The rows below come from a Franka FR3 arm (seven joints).
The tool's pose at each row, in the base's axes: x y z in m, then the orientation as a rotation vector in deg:
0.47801 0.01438 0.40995 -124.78 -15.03 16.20
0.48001 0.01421 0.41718 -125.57 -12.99 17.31
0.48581 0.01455 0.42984 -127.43 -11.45 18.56
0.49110 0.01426 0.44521 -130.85 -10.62 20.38
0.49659 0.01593 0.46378 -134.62 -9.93 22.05
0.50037 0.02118 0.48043 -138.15 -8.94 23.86
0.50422 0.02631 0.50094 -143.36 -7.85 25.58
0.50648 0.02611 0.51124 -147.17 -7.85 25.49
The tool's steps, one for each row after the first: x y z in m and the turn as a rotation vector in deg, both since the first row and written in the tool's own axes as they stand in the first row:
0.00109 -0.00562 -0.00486 -0.44 -0.03 1.97
0.00536 -0.01562 -0.01355 -2.04 -0.33 3.81
0.00868 -0.02751 -0.02413 -5.30 -1.27 5.57
0.01241 -0.04312 -0.03510 -8.94 -2.13 7.20
0.01576 -0.05937 -0.04172 -12.33 -2.98 9.02
0.01873 -0.07868 -0.05067 -17.39 -3.70 11.06
0.01973 -0.08675 -0.05738 -21.14 -3.59 11.53

